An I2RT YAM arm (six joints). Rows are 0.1 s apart.
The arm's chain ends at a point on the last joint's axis. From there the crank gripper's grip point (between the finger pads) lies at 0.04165 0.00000 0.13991 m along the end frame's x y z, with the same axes.
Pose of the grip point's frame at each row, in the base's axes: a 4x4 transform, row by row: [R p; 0 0 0 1], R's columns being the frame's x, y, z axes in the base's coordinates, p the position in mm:
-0.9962, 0.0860, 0.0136, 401.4; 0.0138, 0.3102, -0.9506, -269.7; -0.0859, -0.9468, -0.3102, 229.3; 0, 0, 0, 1
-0.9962, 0.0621, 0.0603, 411.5; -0.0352, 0.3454, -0.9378, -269.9; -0.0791, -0.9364, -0.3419, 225.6; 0, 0, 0, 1
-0.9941, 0.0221, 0.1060, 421.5; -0.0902, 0.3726, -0.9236, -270.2; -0.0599, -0.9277, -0.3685, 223.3; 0, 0, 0, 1
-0.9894, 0.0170, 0.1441, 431.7; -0.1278, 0.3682, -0.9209, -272.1; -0.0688, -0.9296, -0.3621, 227.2; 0, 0, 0, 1
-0.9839, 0.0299, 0.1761, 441.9; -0.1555, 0.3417, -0.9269, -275.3; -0.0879, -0.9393, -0.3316, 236.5; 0, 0, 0, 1
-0.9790, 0.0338, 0.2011, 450.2; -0.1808, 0.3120, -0.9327, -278.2; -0.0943, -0.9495, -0.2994, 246.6; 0, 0, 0, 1
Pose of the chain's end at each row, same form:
-0.9962, 0.0860, 0.0136, 441.0; 0.0138, 0.3102, -0.9506, -137.3; -0.0859, -0.9468, -0.3102, 276.3; 0, 0, 0, 1
-0.9962, 0.0621, 0.0603, 444.6; -0.0352, 0.3454, -0.9378, -137.2; -0.0791, -0.9364, -0.3419, 276.7; 0, 0, 0, 1
-0.9941, 0.0221, 0.1060, 448.1; -0.0902, 0.3726, -0.9236, -137.2; -0.0599, -0.9277, -0.3685, 277.4; 0, 0, 0, 1
-0.9894, 0.0170, 0.1441, 452.7; -0.1278, 0.3682, -0.9209, -137.9; -0.0688, -0.9296, -0.3621, 280.7; 0, 0, 0, 1
-0.9839, 0.0299, 0.1761, 458.2; -0.1555, 0.3417, -0.9269, -139.1; -0.0879, -0.9393, -0.3316, 286.6; 0, 0, 0, 1
-0.9790, 0.0338, 0.2011, 462.8; -0.1808, 0.3120, -0.9327, -140.2; -0.0943, -0.9495, -0.2994, 292.4; 0, 0, 0, 1

